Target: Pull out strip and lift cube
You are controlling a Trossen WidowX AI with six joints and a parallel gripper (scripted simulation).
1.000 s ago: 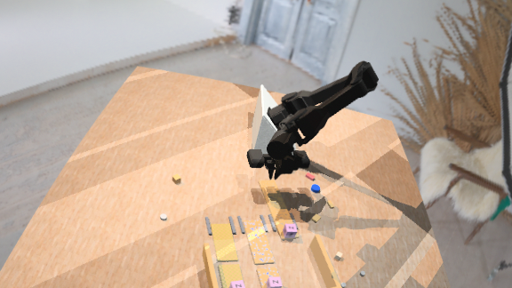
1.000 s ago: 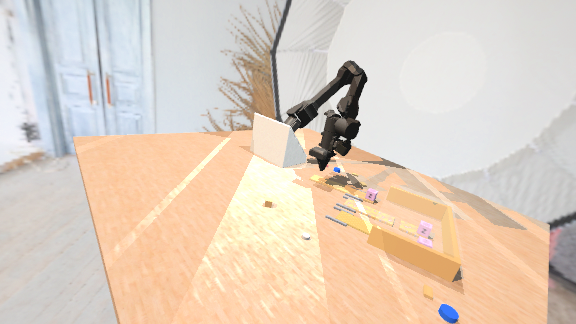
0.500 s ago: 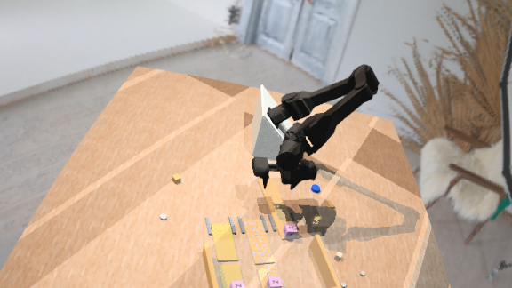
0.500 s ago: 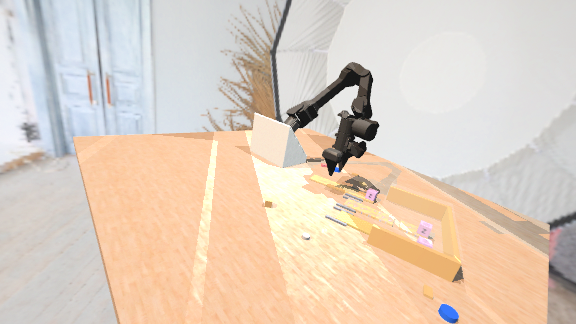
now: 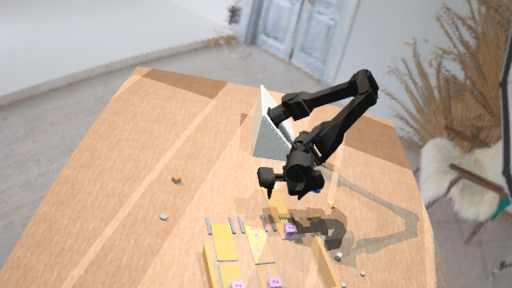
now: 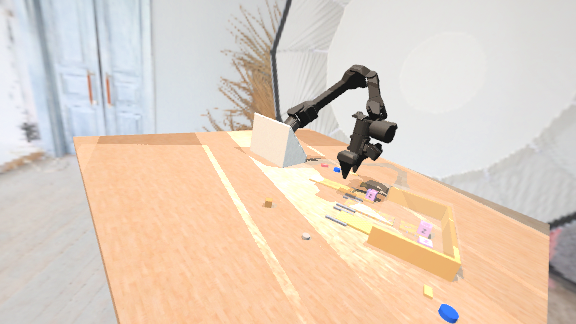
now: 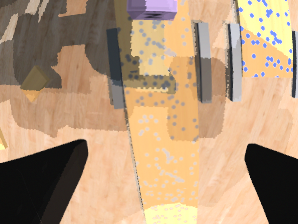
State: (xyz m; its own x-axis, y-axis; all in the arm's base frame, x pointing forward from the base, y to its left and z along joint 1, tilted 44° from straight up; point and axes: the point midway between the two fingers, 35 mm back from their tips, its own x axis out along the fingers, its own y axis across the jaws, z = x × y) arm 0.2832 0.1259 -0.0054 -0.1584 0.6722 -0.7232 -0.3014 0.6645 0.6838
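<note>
The strip is 60 mm below my gripper tip, 10 mm to the right of it and 10 mm behind it. Round my gripper tip: small grey cube 200 mm to the left, 130 mm ahead, 50 mm below; grey disc 320 mm to the right, 150 mm ahead, 60 mm below; small orange cube 330 mm to the right, 50 mm below, 10 mm behind.
</note>
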